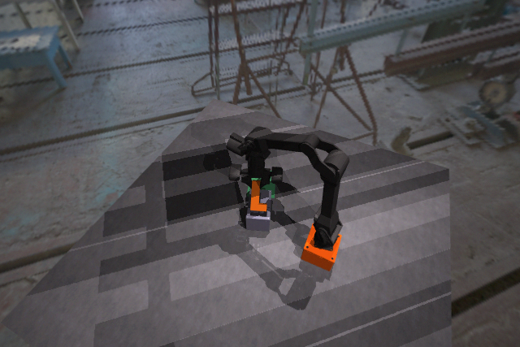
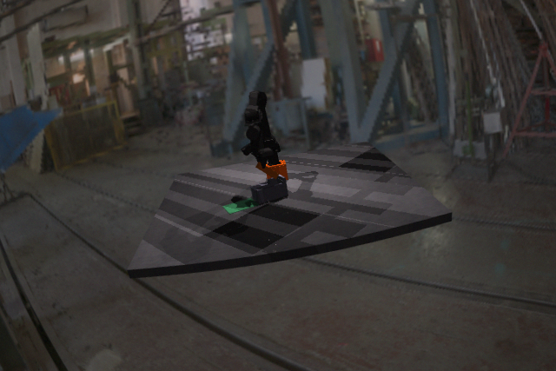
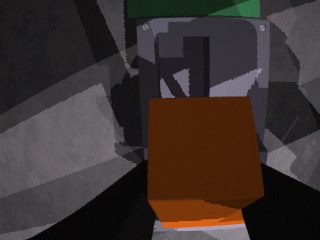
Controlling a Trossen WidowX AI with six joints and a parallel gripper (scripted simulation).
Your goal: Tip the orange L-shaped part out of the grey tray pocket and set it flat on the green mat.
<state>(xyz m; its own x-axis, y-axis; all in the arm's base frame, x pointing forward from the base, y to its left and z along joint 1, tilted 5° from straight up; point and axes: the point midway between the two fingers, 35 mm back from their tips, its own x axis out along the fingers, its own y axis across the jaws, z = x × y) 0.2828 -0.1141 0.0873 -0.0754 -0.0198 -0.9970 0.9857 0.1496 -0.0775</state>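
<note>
Now: the green mat 17 cm below my gripper tip, 14 cm to the right of it and 1 cm ahead of it. The rest, counted from my gripper tip: orange L-shaped part (3 cm to the left, 3 cm below, 2 cm behind).
</note>
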